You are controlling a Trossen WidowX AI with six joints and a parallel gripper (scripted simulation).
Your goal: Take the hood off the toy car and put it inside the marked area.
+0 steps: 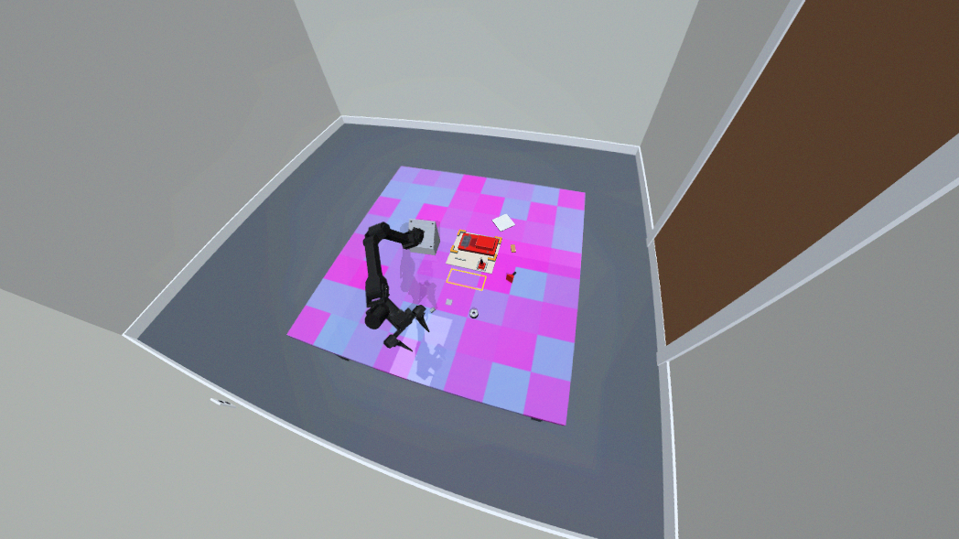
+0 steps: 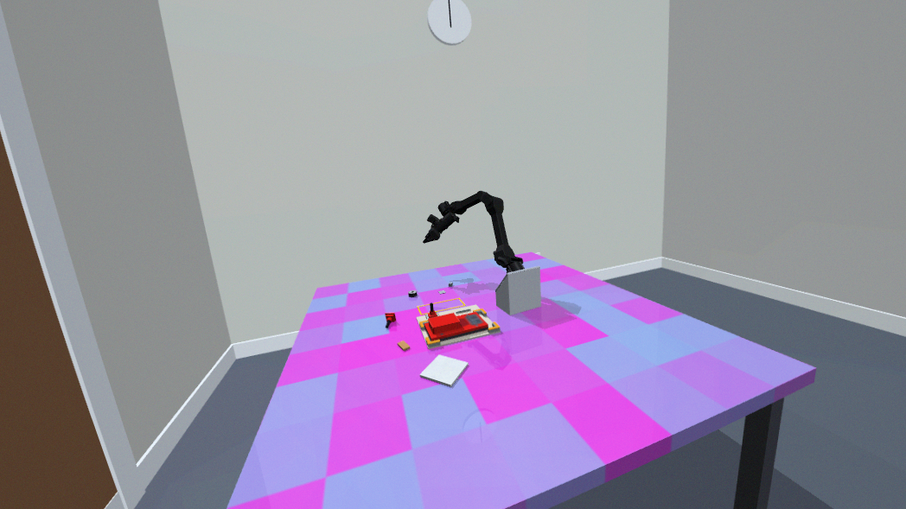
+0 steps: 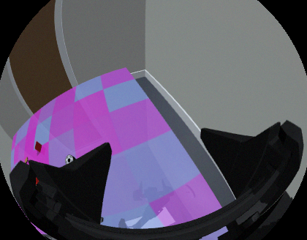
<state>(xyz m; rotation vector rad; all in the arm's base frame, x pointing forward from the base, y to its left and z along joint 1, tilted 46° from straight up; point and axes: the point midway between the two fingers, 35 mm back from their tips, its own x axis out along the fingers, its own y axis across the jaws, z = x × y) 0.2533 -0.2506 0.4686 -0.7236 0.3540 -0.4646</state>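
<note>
Right now the red hood is 4 cm ahead of my gripper tip, 62 cm to the left of it and 16 cm below it. From my gripper tip the other things lie so: small grey piece 3 cm behind, 26 cm to the left, 20 cm below; black wheel 11 cm ahead, 24 cm to the left, 19 cm below; small brown block 18 cm ahead, 65 cm to the left, 20 cm below.
</note>
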